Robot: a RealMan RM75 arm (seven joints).
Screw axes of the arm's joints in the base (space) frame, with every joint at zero. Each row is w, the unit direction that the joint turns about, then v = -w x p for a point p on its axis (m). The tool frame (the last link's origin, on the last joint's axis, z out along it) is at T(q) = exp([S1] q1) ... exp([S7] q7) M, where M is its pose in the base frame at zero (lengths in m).
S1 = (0, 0, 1, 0, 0, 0)
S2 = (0, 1, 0, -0.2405, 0, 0)
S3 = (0, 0, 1, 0, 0, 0)
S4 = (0, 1, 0, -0.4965, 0, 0)
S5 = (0, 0, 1, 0, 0, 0)
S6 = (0, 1, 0, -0.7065, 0, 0)
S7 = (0, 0, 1, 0, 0, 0)
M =
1 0 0 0
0 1 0 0
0 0 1 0.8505
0 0 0 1
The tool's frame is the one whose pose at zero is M.
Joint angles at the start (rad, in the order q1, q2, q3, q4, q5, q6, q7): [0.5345 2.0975 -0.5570 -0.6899 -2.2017 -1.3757 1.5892]
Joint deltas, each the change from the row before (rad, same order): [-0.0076 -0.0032 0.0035 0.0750 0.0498 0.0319 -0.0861]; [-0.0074 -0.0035 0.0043 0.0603 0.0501 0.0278 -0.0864]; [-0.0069 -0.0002 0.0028 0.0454 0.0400 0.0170 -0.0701]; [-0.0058 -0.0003 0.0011 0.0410 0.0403 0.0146 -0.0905]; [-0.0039 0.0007 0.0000 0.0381 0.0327 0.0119 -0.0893]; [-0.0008 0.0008 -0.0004 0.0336 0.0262 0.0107 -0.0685]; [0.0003 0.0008 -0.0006 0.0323 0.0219 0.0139 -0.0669]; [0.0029 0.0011 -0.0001 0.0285 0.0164 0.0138 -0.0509]
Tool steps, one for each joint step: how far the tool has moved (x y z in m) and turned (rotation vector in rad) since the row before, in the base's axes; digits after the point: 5 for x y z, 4 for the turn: [0.00475 -0.00416 -0.01012 0.0250 0.0211 0.0171]; [0.00395 -0.00296 -0.00665 0.0351 0.0113 0.0203]; [0.00234 -0.00333 -0.00593 0.0265 0.0093 0.0168]; [0.00162 -0.00277 -0.00504 0.0331 -0.0059 0.0352]; [0.00094 -0.00296 -0.00556 0.0276 -0.0121 0.0375]; [0.00012 -0.00217 -0.00519 0.0201 -0.0080 0.0263]; [0.00041 -0.00193 -0.00526 0.0185 -0.0139 0.0241]; [-0.00022 -0.00120 -0.00501 0.0124 -0.0105 0.0162]
